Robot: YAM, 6 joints.
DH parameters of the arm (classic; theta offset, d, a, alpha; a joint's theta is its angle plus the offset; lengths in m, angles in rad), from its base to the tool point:
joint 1: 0 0.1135 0.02 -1.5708
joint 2: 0 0 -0.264 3.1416
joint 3: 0.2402 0 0.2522 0
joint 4: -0.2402 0 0.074 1.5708
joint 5: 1.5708 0 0 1.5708
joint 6: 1.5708 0.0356 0 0
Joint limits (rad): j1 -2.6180..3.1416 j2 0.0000..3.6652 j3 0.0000..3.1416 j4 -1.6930..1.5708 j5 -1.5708..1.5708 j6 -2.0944..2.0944
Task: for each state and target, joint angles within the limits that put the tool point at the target. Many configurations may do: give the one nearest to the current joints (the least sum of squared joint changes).
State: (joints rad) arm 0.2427 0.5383 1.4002 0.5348 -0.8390 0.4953
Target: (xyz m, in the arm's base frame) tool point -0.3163 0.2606 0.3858
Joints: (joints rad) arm -0.6121 0.0000 1.6554 1.1094 -1.0898 0.4953
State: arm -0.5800 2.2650 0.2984 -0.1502 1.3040 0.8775
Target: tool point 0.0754 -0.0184 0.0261
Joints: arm 0.2161 2.0793 0.1547 -0.2865 1.2836 0.8775
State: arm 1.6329 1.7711 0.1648 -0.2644 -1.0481 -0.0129
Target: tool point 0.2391 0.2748 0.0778
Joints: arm 0.7773 2.0622 0.9956 0.0177 -0.9145 -0.0129
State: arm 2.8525 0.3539 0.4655 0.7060 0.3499 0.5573
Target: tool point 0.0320 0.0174 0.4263
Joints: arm 3.0747 0.1471 0.6691 0.7760 0.5797 0.5573
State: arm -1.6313 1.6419 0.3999 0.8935 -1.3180 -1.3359
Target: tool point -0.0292 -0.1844 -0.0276
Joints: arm -1.9050 2.3399 0.3395 0.7509 -1.1792 -1.3359
